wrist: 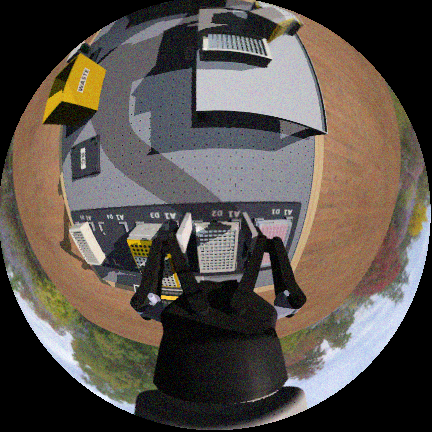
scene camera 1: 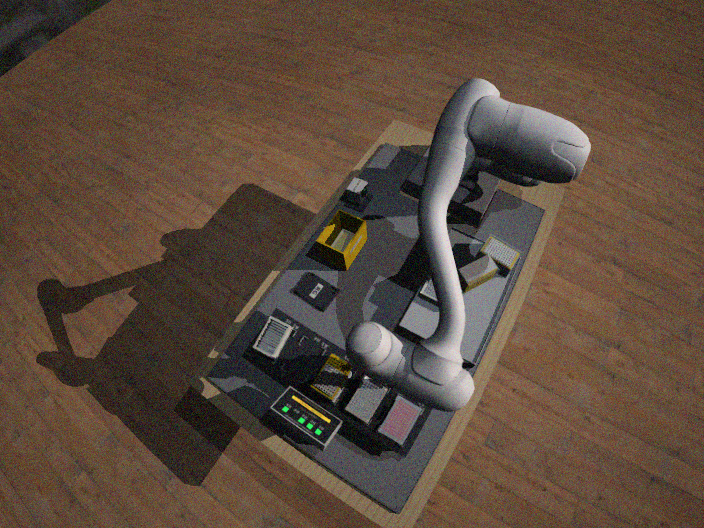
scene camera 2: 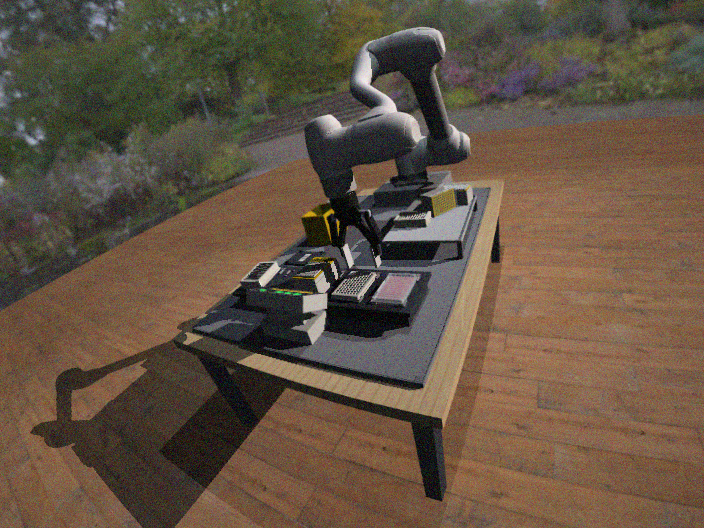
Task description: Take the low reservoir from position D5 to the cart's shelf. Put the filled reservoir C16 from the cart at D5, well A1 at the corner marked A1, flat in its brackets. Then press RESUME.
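Places are measured from the arm's base along level axes (x back, y left, z down), in metres.
Where they show: gripper, between the fingertips: (wrist: 216,220) (scene camera 2: 364,265); arm's base, origin of its link: (scene camera 2: 413,181).
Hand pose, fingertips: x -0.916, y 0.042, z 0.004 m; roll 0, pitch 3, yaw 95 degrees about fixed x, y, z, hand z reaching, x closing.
Note:
Each offset is from my fingertips to the top centre of the thing. "pt": to the spot under its first point.
The low reservoir {dx -0.041, dy -0.380, dz -0.013 m} (scene camera 1: 272,337) (scene camera 2: 260,273) (wrist: 87,243), white and slotted, sits at D5, the end of the row of positions. A white slotted reservoir {dx +0.354, dy +0.073, dz -0.016 m} (scene camera 2: 413,218) (wrist: 236,46) stands on the grey cart shelf (scene camera 1: 480,318) (scene camera 2: 435,231) (wrist: 250,90); its C16 label cannot be read. My gripper (scene camera 2: 362,260) (wrist: 216,220) is partly open and empty. Its fingertips hang above the light well plate {dx -0.079, dy -0.004, dz +0.010 m} (scene camera 1: 367,400) (scene camera 2: 354,285) (wrist: 217,247) at D2, one toward each side; the arm hides it in scene camera 1. The control panel {pt dx -0.212, dy -0.133, dz -0.046 m} (scene camera 1: 307,417) (scene camera 2: 284,297) shows green lights; the RESUME lettering is unreadable.
A yellow and white rack {dx -0.067, dy -0.128, dz -0.040 m} (scene camera 1: 331,377) (wrist: 141,246) stands at D3 and a pink plate {dx -0.090, dy +0.119, dz +0.010 m} (scene camera 1: 400,420) (scene camera 2: 396,288) (wrist: 275,234) at D1. The yellow waste bin {dx +0.404, dy -0.340, dz -0.060 m} (scene camera 1: 357,244) (scene camera 2: 318,225) (wrist: 84,85) stands beyond the dark RG pad {dx +0.196, dy -0.351, dz +0.061 m} (scene camera 1: 315,290) (wrist: 91,167). Yellow-sided boxes {dx +0.442, dy +0.182, dz -0.072 m} (scene camera 1: 478,275) (scene camera 2: 443,201) stand on the cart.

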